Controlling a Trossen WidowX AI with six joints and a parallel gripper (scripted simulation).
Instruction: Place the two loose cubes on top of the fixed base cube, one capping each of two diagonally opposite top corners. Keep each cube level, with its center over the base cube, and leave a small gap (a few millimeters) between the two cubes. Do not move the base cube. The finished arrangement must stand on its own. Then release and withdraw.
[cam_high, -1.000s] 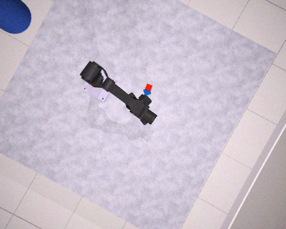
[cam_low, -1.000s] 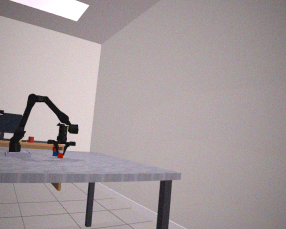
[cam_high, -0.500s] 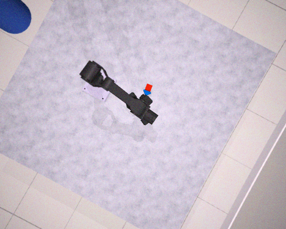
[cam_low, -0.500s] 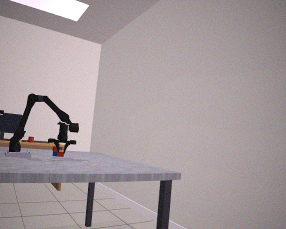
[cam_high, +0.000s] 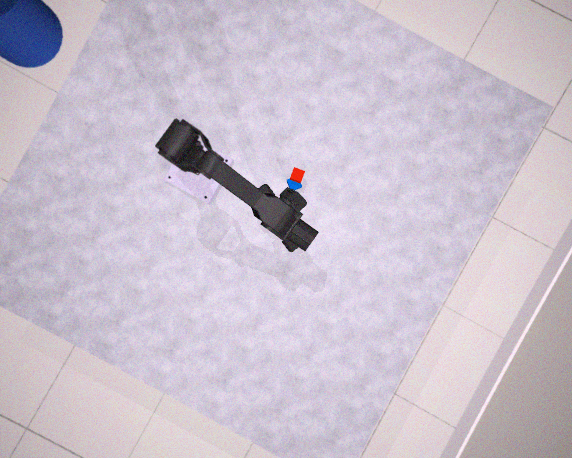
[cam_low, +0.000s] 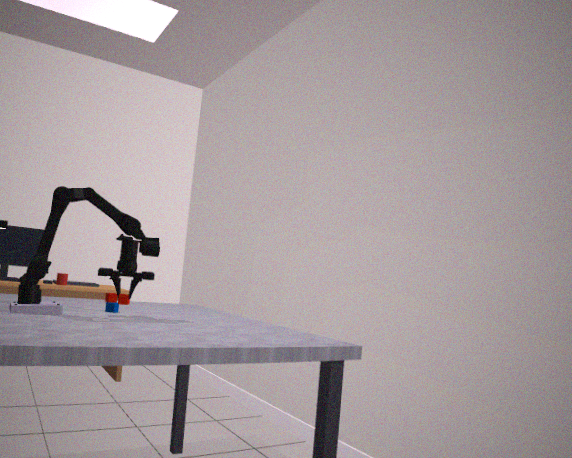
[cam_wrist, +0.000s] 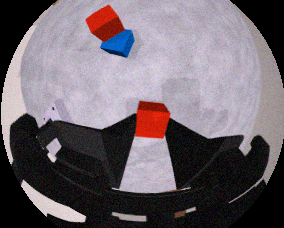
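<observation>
Now: gripper tip 10 mm past the blue base cube, 110 mm to the right of it and 40 mm above it. The rest, counted from my gripper tip: red cube: right at my gripper tip.
</observation>
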